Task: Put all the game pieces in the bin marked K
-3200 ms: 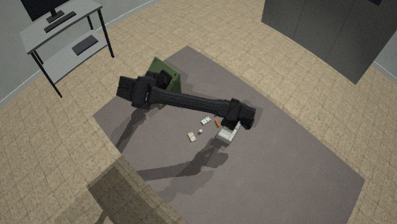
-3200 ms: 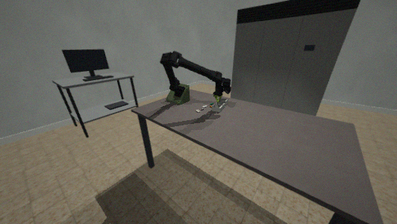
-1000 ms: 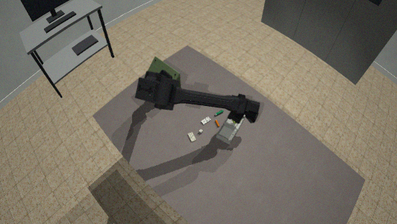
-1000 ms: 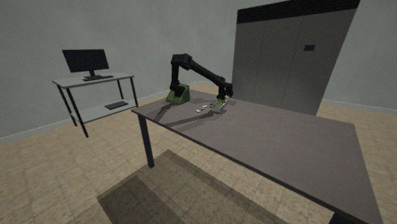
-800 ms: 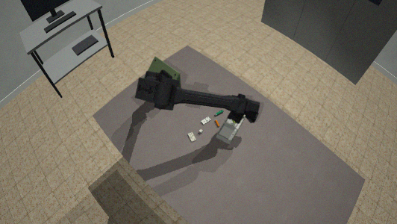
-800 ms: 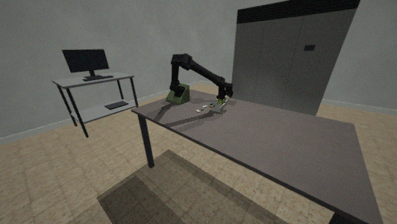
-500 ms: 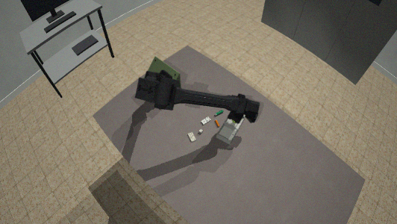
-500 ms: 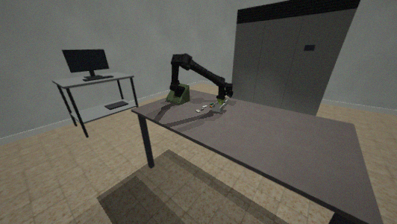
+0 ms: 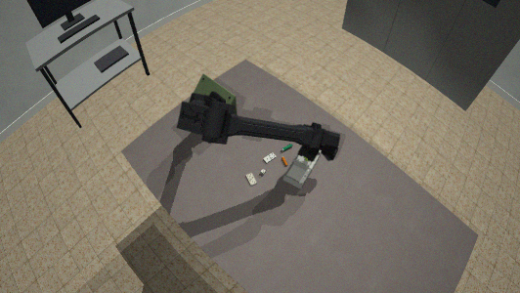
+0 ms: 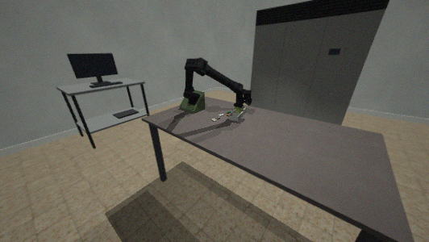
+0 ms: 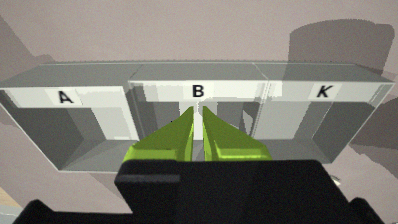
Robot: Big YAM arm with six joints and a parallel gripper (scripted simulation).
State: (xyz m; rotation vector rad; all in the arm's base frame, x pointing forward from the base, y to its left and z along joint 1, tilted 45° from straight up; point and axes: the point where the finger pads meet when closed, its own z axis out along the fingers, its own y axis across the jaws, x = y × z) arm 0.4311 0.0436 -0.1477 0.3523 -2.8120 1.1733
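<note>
Right now my hand is right at the grey three-part bin. From my hand the other things lie so: orange cylinder 7 cm to the right, 7 cm behind, 2 cm below; green cylinder 11 cm behind, 2 cm below, 1 cm to the right; white die 17 cm to the right, 9 cm behind, 2 cm below.
</note>
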